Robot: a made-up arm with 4 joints.
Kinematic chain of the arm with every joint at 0, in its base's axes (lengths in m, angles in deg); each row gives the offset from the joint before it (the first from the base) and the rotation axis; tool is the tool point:
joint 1: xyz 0 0 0.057 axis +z
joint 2: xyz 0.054 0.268 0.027 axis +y
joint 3: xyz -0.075 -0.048 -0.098 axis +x
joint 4: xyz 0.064 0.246 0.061 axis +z
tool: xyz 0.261 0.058 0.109
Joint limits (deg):
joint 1: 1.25..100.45
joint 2: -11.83..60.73
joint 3: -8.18..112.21
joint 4: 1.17..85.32
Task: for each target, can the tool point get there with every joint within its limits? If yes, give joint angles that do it. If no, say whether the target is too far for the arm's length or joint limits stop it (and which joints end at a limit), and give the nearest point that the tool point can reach.
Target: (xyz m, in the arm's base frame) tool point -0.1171 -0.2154 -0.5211
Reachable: no: joint limits stop it (at a limit: joint 1, joint 2, joint 3, joint 4) | nearest point 0.2850 -0.0481 -0.0723 | short by 0.625 m
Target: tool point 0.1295 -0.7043 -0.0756
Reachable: no: joint limits stop it (at a limit: joint 1, joint 2, joint 3) | nearest point 0.3515 -0.0925 0.0404 | short by 0.661 m
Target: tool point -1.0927 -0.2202 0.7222
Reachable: no: too far | nearest point -0.6316 -0.0898 0.3292 | short by 0.620 m
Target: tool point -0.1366 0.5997 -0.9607
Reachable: no: too far | nearest point -0.1299 0.5705 -0.1202 | short by 0.841 m
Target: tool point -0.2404 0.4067 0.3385
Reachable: yes | joints 85.50 32.45 63.88 42.01
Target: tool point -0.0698 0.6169 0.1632
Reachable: yes | joints 35.60 5.65 5.40 8.00
